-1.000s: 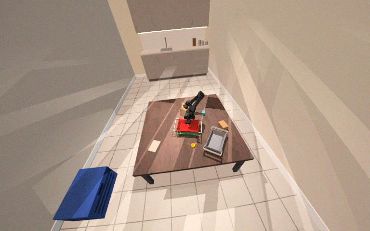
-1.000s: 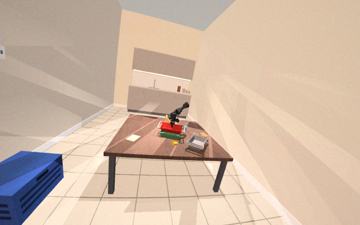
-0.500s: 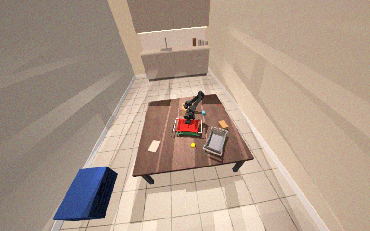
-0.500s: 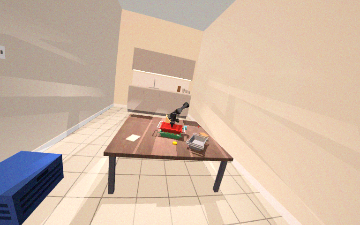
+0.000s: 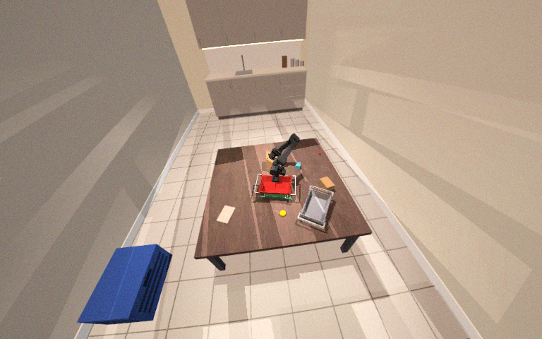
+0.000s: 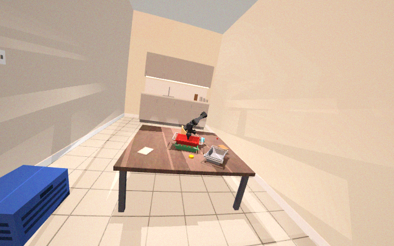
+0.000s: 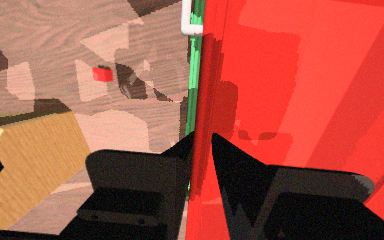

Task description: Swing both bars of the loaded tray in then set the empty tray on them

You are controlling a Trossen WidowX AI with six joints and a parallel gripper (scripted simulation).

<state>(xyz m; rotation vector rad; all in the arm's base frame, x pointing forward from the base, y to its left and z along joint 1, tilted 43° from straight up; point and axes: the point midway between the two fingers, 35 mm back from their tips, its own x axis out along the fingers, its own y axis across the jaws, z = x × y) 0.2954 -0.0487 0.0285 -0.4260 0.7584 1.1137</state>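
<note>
Right now the red tray is 70 mm ahead of my gripper tip, 30 mm to the right of it and 30 mm above it. The rest, counted from my gripper tip: cyan cube: 200 mm behind, 280 mm to the left, 70 mm below; small red block: 120 mm behind, 90 mm to the left, 80 mm below; yellow disc: 300 mm ahead, 30 mm to the right, 80 mm below.
</note>
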